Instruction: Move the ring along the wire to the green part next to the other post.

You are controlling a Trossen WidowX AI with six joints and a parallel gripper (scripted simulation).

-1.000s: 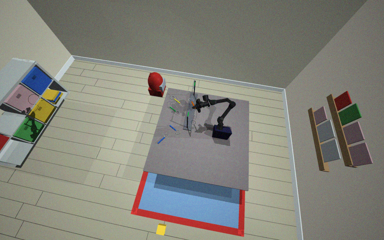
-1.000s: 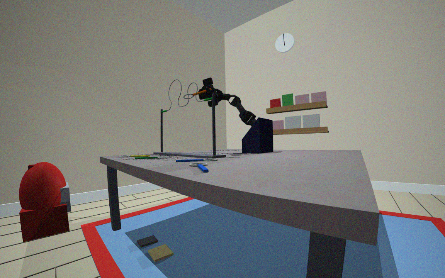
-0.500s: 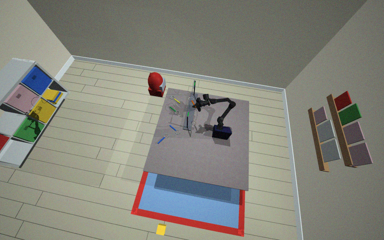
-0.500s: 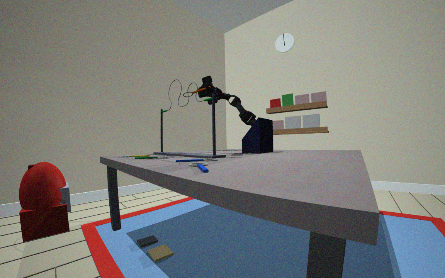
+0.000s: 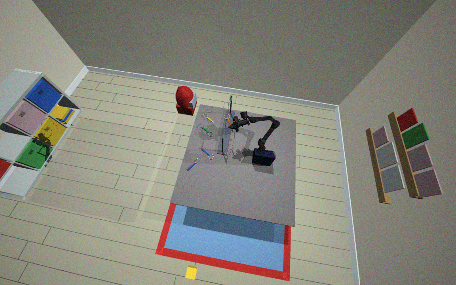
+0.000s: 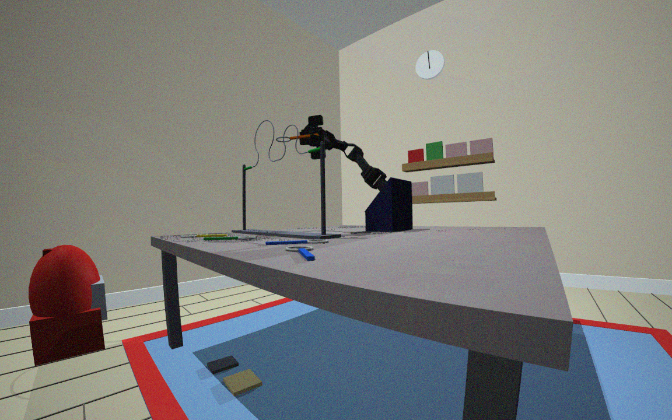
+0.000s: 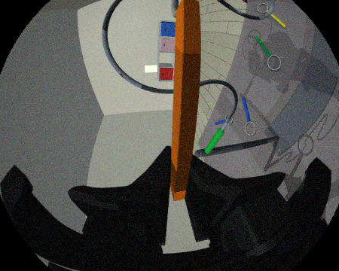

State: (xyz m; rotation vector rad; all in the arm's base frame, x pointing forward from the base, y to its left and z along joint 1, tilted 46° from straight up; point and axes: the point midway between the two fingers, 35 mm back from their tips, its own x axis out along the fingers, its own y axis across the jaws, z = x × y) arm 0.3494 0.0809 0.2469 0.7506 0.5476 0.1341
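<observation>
Right now the ring with orange handle is 2 cm ahead of my gripper tip and 9 cm to the right of it.
</observation>
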